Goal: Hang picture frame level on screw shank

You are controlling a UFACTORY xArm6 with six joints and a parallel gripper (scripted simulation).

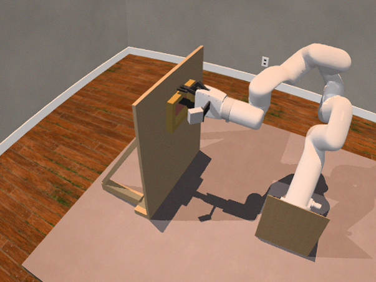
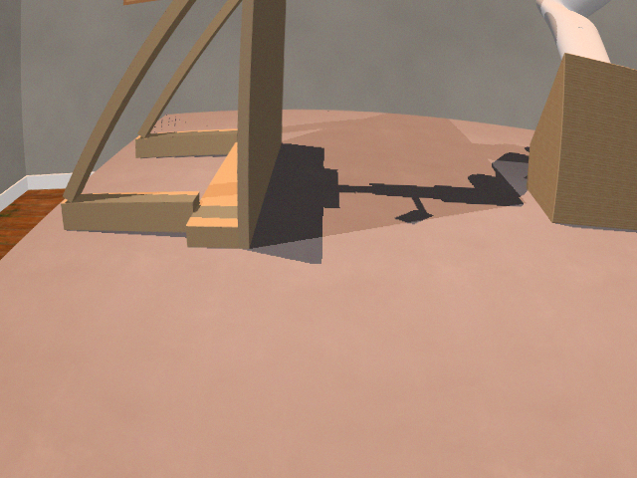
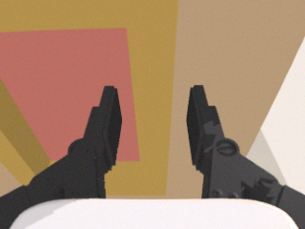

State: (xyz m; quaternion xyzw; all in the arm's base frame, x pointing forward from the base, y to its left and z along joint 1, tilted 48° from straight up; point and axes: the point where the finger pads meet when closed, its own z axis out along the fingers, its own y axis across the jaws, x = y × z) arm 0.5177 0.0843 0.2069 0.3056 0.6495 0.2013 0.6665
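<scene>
The picture frame is 5 cm below my hand, 2 cm ahead of it and 1 cm to the right of it. Round my hand: upright wooden board (18 cm below, 4 cm ahead).
</scene>
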